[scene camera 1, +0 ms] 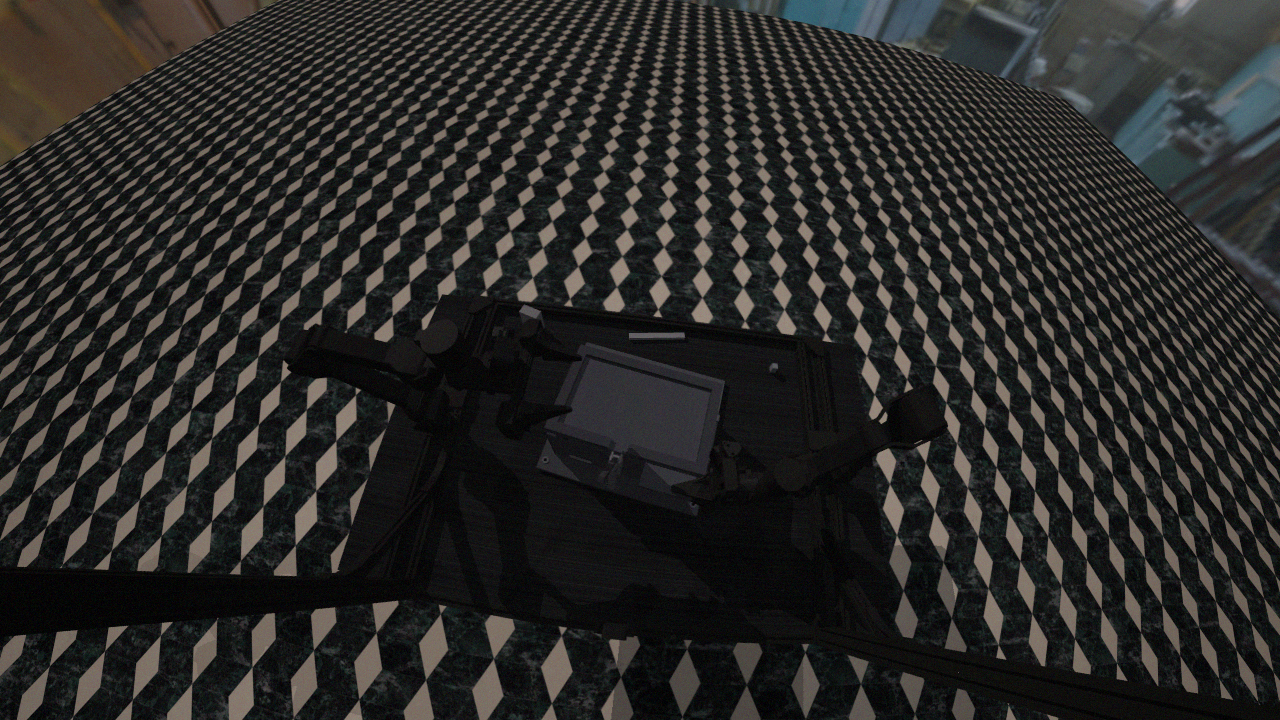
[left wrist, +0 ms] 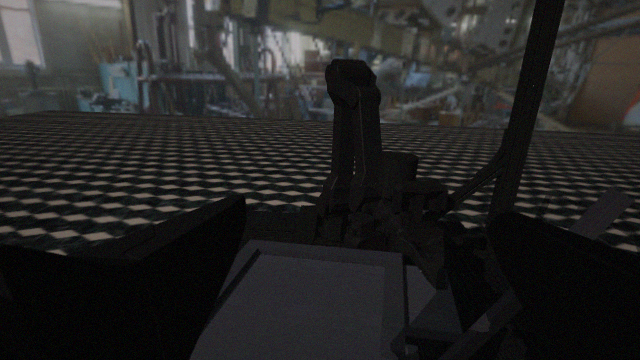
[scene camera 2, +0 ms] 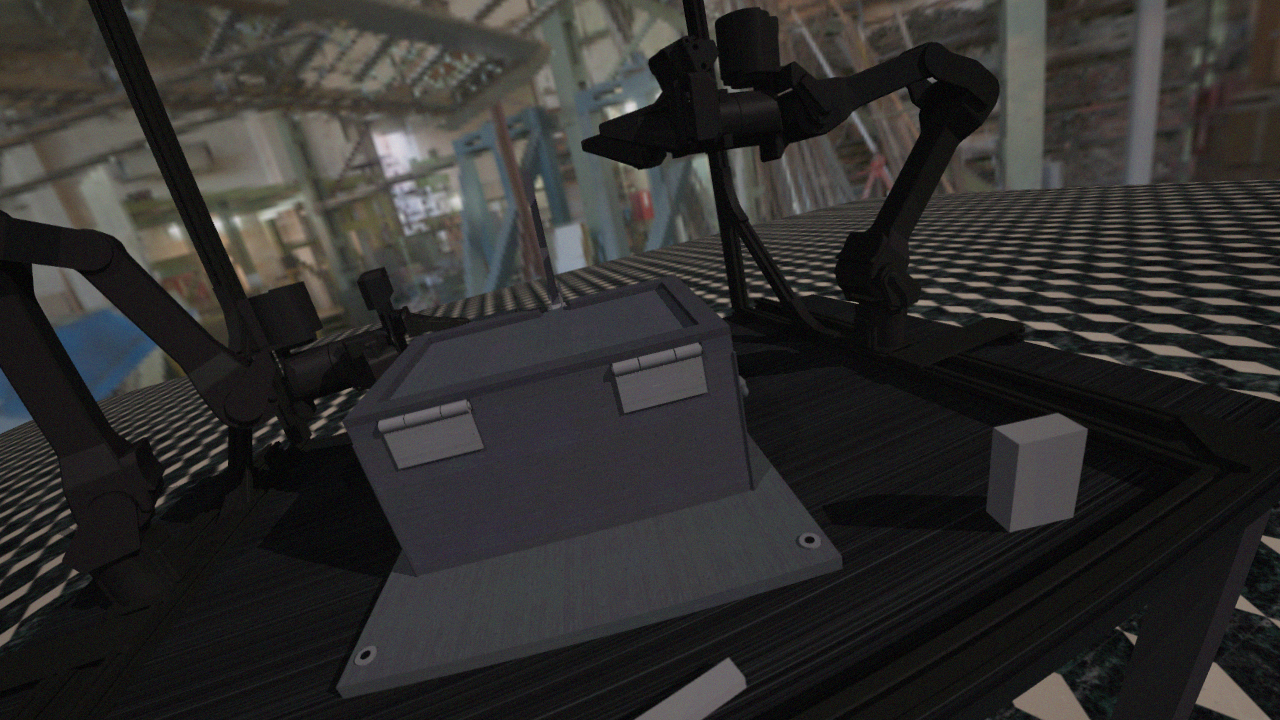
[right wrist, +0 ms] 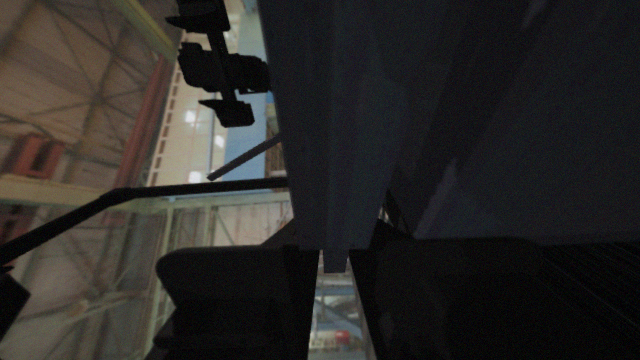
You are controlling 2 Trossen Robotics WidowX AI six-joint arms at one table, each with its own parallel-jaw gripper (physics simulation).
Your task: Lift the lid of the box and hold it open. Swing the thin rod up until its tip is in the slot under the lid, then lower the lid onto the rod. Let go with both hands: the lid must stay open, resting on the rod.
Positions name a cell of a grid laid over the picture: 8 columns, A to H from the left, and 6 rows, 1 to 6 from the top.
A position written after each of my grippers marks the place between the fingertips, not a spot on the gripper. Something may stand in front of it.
my left gripper: scene camera 1 D4; left wrist E4; scene camera 2 D2; right wrist C2
